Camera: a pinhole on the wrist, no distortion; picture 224 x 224 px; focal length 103.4 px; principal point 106.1 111.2 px. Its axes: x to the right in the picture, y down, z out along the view. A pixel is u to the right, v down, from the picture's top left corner.
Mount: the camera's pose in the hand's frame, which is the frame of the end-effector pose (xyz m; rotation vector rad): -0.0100 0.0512 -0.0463 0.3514 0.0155 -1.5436
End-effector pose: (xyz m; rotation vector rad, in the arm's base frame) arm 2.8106 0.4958 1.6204 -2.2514 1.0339 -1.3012
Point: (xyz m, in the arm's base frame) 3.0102 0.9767 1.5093
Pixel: 188 37
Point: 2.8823 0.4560 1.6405
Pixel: 155 214
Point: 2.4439 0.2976 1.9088
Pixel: behind the camera
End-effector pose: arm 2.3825 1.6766 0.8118 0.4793 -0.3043 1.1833
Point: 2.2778 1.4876 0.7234
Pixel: outside the picture
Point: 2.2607 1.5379 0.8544
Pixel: 63 53
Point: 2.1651 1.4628 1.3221
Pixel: 42 136
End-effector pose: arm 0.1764 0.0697 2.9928 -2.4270 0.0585 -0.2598
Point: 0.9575 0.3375 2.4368
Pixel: outside the picture
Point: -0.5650 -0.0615 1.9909
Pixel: outside the picture
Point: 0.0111 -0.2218 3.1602
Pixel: behind the camera
